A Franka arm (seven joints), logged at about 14 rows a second.
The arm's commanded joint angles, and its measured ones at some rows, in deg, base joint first. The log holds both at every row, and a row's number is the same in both.
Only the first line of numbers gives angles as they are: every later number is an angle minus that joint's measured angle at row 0.
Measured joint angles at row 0: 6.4, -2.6, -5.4, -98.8, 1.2, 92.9, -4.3
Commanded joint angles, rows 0 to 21: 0.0, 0.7, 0.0, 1.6, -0.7, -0.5, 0.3; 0.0, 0.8, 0.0, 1.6, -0.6, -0.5, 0.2; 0.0, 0.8, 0.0, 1.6, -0.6, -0.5, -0.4; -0.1, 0.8, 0.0, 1.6, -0.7, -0.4, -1.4; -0.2, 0.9, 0.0, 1.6, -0.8, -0.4, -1.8; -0.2, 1.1, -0.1, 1.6, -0.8, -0.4, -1.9; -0.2, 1.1, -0.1, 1.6, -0.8, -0.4, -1.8; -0.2, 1.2, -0.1, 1.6, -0.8, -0.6, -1.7; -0.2, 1.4, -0.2, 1.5, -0.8, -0.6, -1.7; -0.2, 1.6, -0.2, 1.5, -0.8, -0.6, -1.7; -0.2, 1.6, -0.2, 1.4, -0.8, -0.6, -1.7; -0.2, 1.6, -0.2, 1.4, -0.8, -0.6, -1.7; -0.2, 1.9, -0.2, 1.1, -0.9, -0.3, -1.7; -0.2, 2.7, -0.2, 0.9, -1.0, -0.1, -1.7; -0.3, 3.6, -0.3, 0.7, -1.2, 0.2, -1.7; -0.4, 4.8, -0.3, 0.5, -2.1, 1.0, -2.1; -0.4, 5.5, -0.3, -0.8, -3.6, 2.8, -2.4; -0.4, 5.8, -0.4, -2.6, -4.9, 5.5, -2.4; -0.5, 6.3, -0.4, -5.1, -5.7, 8.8, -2.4; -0.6, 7.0, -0.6, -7.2, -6.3, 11.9, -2.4; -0.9, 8.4, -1.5, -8.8, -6.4, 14.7, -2.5; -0.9, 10.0, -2.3, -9.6, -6.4, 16.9, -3.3
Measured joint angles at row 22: -0.3, 8.4, -1.1, -6.7, -5.5, 12.5, -1.3
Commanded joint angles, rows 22 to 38: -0.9, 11.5, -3.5, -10.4, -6.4, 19.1, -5.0; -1.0, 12.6, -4.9, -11.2, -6.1, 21.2, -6.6; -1.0, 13.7, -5.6, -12.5, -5.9, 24.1, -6.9; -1.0, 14.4, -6.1, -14.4, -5.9, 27.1, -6.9; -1.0, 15.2, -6.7, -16.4, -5.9, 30.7, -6.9; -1.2, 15.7, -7.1, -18.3, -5.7, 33.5, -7.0; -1.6, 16.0, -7.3, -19.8, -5.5, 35.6, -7.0; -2.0, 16.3, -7.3, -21.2, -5.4, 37.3, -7.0; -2.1, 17.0, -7.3, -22.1, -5.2, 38.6, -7.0; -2.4, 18.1, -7.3, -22.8, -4.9, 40.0, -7.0; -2.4, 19.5, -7.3, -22.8, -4.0, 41.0, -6.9; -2.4, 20.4, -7.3, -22.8, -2.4, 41.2, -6.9; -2.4, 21.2, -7.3, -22.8, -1.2, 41.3, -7.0; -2.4, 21.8, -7.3, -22.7, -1.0, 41.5, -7.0; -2.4, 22.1, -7.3, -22.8, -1.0, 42.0, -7.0; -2.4, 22.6, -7.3, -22.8, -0.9, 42.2, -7.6; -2.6, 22.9, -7.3, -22.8, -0.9, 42.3, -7.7
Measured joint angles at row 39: -2.0, 22.5, -7.4, -22.6, -2.1, 41.3, -6.0
